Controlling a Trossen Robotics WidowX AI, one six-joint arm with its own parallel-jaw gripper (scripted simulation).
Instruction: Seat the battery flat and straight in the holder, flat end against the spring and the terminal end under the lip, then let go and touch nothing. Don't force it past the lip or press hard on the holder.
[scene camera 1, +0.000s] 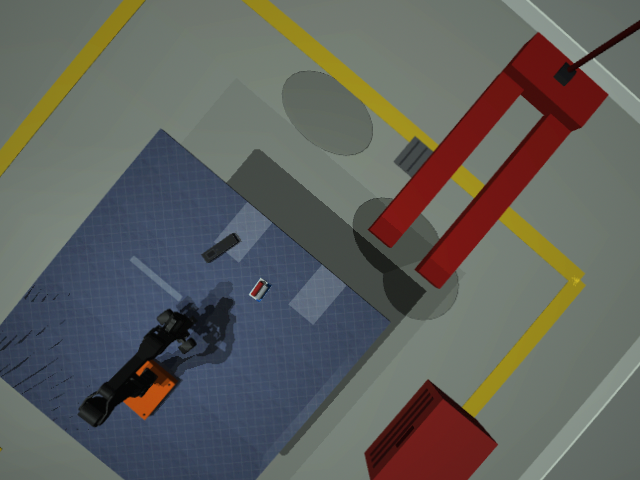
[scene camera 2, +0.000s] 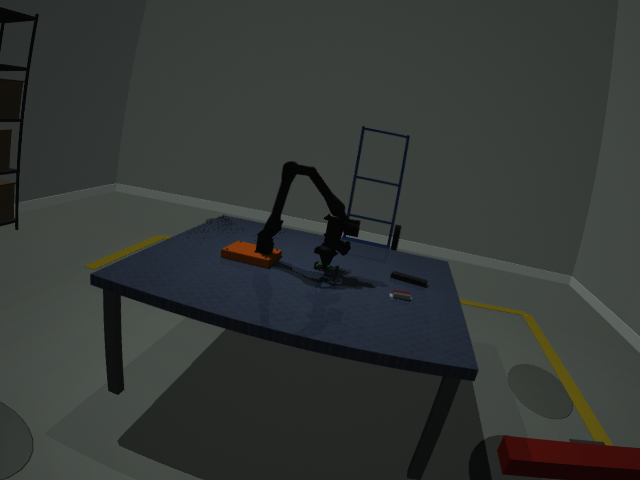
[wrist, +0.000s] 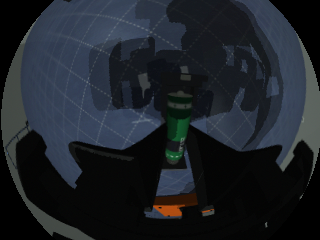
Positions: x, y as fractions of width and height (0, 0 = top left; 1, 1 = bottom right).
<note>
In view: my gripper (wrist: 0.55, 0.53) and a green battery (wrist: 0.56, 0.44).
</note>
